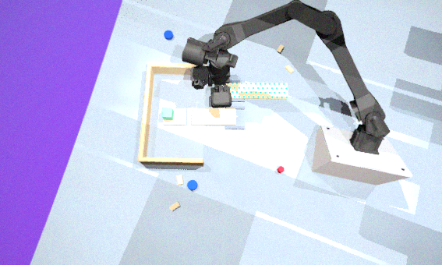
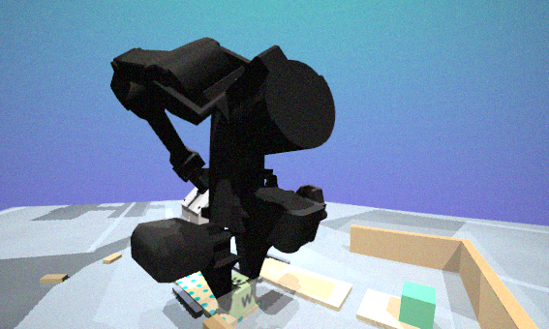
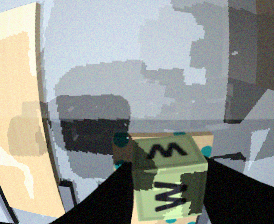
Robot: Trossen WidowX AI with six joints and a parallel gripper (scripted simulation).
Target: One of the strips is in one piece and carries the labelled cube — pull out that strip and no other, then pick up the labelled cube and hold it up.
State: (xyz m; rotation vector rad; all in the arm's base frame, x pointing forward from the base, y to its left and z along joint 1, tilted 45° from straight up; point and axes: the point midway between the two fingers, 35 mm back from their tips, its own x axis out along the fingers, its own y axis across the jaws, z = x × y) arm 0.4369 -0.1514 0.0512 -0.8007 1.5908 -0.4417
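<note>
Now: the teal-dotted strip 110 mm behind my gripper tip, 20 mm to the right of it and 10 mm below it. Round my gripper tip: red peg 240 mm behind, 230 mm to the left; labelled cube 10 mm above.
</note>
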